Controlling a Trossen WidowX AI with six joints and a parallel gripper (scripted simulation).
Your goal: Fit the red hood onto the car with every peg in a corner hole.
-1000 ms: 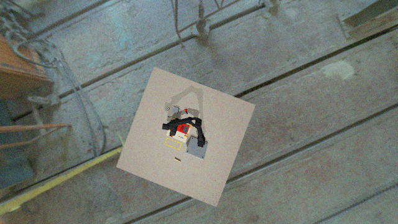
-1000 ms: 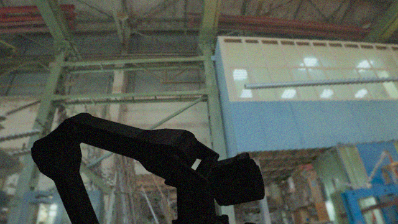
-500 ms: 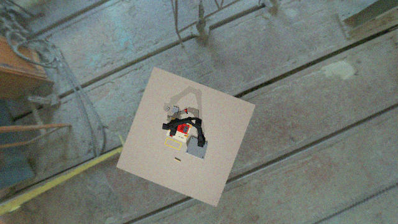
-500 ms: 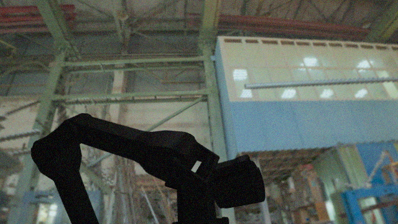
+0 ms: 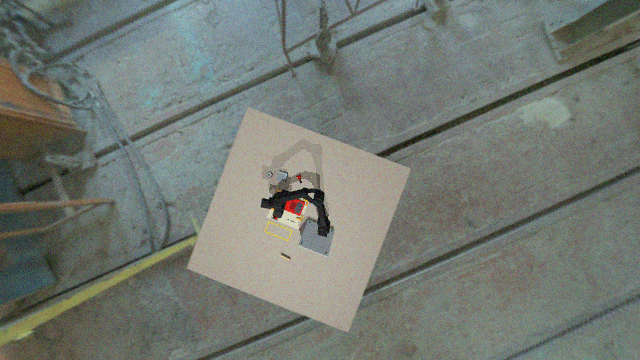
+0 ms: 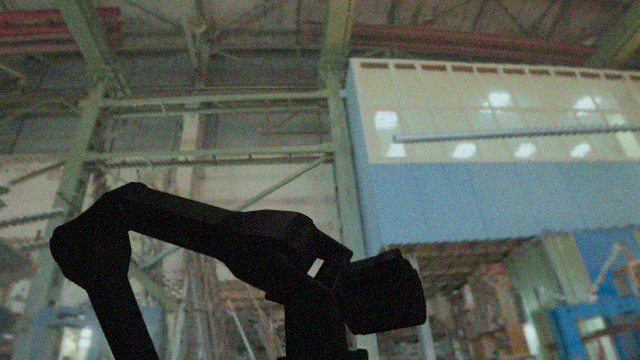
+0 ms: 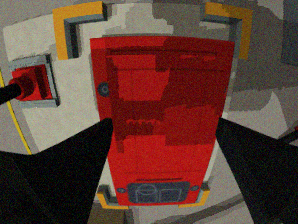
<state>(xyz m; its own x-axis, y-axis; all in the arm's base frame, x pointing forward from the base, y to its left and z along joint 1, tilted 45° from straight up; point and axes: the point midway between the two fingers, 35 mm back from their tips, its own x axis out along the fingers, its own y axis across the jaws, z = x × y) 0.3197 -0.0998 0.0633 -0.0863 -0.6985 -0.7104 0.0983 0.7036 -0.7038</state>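
Right now my gripper tip is right at the red hood. Also, from my gripper tip: small brown piece 12 cm behind, 39 cm to the left, 3 cm below; then small grey block 7 cm ahead, 17 cm to the right, 2 cm below; then jig 3 cm behind, 3 cm to the left, 3 cm below.
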